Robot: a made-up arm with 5 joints. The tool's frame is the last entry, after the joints.
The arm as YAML. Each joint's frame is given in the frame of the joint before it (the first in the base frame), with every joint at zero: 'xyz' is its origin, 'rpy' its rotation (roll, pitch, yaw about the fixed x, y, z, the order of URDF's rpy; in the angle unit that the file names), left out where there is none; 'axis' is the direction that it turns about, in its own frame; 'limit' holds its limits. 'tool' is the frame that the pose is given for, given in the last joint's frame.
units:
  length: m
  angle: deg
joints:
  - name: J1
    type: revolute
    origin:
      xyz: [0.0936, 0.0, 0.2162]
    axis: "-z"
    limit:
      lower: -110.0
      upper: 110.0
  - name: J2
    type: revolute
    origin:
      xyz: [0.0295, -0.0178, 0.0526]
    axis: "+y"
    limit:
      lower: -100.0
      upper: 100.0
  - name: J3
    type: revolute
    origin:
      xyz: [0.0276, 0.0, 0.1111]
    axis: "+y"
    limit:
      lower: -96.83
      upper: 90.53
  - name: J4
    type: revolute
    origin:
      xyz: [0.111, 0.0, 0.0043]
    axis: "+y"
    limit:
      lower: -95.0
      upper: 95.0
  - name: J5
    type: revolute
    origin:
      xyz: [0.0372, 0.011, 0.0]
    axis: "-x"
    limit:
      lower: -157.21
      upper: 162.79
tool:
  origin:
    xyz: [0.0, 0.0, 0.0]
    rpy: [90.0, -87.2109, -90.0]
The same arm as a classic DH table. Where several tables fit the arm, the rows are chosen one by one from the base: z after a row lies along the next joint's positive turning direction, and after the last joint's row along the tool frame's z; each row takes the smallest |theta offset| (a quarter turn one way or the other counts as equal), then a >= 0, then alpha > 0; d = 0 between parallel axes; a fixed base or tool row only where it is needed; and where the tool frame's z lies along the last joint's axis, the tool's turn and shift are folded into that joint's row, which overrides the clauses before.
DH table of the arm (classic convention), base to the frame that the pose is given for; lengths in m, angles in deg. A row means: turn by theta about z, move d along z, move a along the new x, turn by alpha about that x. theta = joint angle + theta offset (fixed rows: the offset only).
base (fixed): a 0.0936, alpha 180.00, d 0.0000, theta0 0.00
J1: a 0.0295, alpha 90.00, d -0.2688, theta0 0.00
J2: a 0.1145, alpha 0.00, d 0.0000, theta0 -76.05
J3: a 0.1111, alpha 0.00, d 0.0000, theta0 73.83
J4: a 0.0000, alpha 90.00, d -0.0068, theta0 -87.78
J5: a 0.0000, alpha 0.00, d -0.0372, theta0 -2.79
Joint limits (deg, base to tool): -110.00..110.00 -100.00..100.00 -96.83..90.53 -95.00..95.00 -157.21..162.79

